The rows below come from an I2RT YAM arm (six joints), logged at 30 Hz.
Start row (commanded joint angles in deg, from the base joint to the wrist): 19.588 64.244 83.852 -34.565 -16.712 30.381
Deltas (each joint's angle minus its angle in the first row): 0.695 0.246 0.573 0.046 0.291 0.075; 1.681 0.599 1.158 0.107 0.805 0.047; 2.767 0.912 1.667 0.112 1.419 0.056; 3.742 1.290 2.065 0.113 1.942 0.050; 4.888 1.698 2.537 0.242 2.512 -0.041; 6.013 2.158 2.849 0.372 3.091 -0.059; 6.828 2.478 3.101 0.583 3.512 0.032; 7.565 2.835 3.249 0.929 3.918 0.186
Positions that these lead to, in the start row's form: 20.283 64.490 84.425 -34.519 -16.421 30.456; 21.269 64.843 85.010 -34.458 -15.907 30.428; 22.355 65.156 85.519 -34.453 -15.293 30.437; 23.330 65.534 85.917 -34.452 -14.770 30.431; 24.476 65.942 86.389 -34.323 -14.200 30.340; 25.601 66.402 86.701 -34.193 -13.621 30.322; 26.416 66.722 86.953 -33.982 -13.200 30.413; 27.153 67.079 87.101 -33.636 -12.794 30.567
